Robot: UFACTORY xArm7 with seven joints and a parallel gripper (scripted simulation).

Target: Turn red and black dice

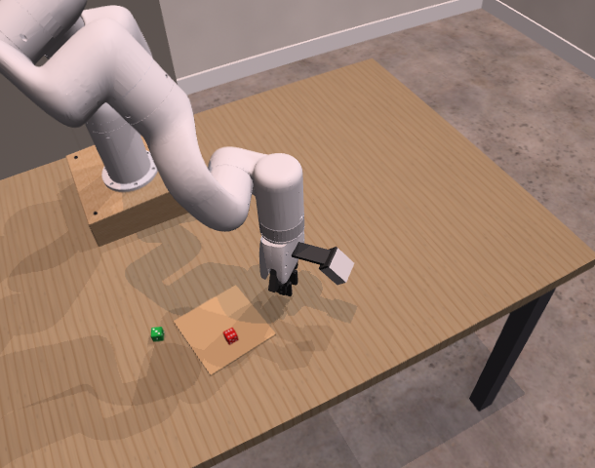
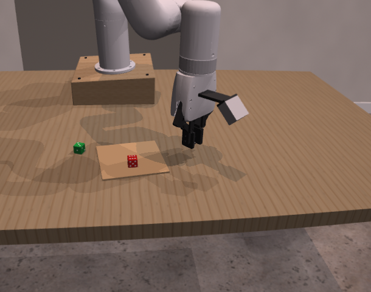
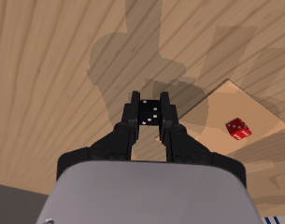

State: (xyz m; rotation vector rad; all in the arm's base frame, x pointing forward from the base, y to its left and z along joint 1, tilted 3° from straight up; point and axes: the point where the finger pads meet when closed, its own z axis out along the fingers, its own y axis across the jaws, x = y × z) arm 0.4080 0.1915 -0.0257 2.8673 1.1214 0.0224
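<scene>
Right now my hand is 140 mm to the left of the tan mat, 50 mm above it and 10 mm short of it. From my hand the other things lie so: red die (130 mm to the right, 40 mm below, 40 mm ahead); green die (250 mm to the right, 40 mm below, 20 mm behind); black die (10 mm below).
</scene>
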